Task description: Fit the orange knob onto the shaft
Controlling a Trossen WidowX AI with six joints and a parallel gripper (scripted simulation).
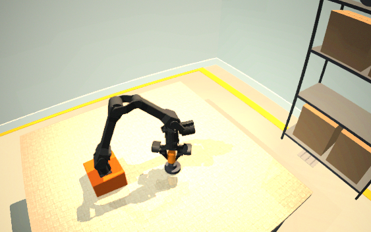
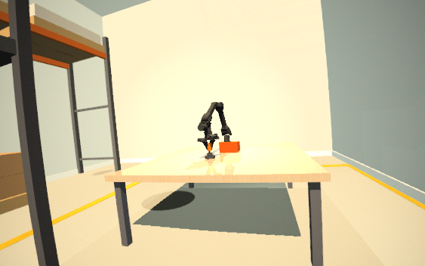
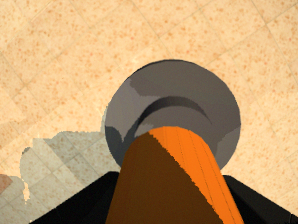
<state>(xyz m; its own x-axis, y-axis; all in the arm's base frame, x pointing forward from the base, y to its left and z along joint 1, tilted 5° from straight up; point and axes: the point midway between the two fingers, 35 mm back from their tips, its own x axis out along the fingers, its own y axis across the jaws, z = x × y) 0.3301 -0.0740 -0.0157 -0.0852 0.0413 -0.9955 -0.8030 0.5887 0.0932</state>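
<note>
My gripper tip is now 2 cm below the orange knob. Round my gripper tip: pedestal (4 cm below).
</note>
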